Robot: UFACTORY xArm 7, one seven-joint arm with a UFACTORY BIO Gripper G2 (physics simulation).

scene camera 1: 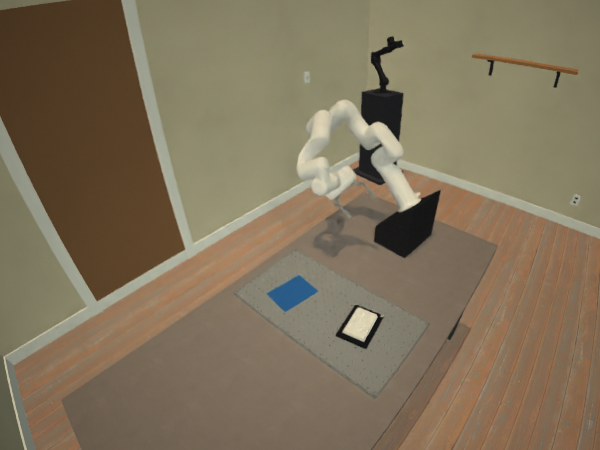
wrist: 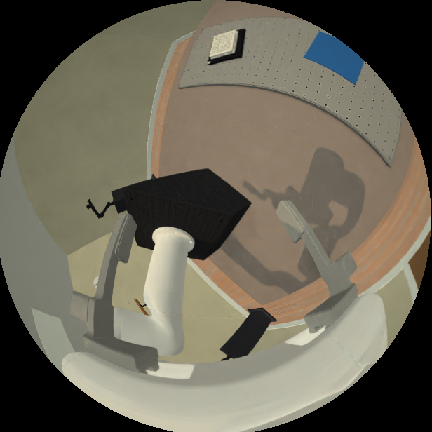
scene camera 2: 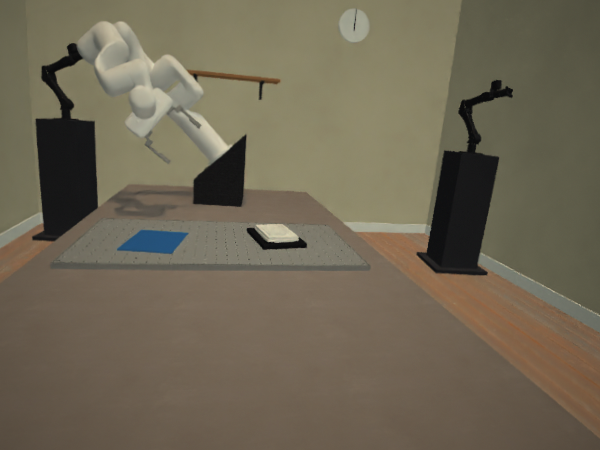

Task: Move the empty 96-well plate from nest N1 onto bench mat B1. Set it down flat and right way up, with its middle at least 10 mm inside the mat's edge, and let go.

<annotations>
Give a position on a blue bench mat B1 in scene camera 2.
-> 152, 241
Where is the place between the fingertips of my gripper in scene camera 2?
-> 185, 144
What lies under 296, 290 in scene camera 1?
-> A blue bench mat B1.
</annotations>
